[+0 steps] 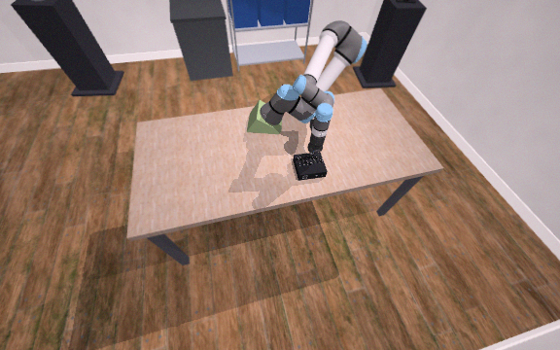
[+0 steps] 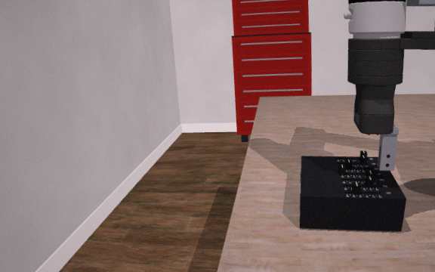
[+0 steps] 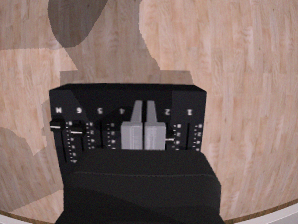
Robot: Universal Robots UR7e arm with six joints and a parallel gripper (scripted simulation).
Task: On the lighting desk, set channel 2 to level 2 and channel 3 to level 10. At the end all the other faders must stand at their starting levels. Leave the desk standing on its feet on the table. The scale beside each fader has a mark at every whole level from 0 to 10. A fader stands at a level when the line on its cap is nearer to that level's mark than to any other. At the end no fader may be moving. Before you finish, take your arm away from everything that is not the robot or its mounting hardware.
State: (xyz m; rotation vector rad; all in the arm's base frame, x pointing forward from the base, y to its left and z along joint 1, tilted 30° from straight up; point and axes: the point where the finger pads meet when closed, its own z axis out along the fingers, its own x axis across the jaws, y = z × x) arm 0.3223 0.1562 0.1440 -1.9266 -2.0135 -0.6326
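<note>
Now: the channel 3 cap 30 mm below my hand and 20 mm ahead of it. Also, from my hand: channel 2 fader: 30 mm below, 30 mm ahead, 20 mm to the left; then channel 1 fader: 50 mm to the left, 50 mm ahead, 30 mm below.
</note>
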